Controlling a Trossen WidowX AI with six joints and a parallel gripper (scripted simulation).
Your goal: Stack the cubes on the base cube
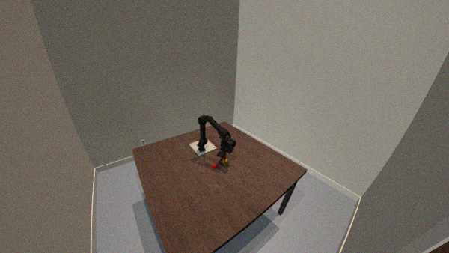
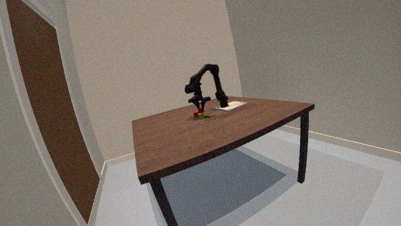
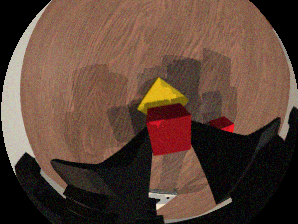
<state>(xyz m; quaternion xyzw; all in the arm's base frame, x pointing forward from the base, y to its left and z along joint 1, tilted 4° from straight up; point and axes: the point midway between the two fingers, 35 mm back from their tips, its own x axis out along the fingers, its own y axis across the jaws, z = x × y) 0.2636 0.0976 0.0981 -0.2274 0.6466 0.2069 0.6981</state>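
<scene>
Now: gripper tip right at the red cube. The rest, counted from my gripper tip: yellow base cube (1 cm ahead, 1 cm to the left, 4 cm below).
</scene>
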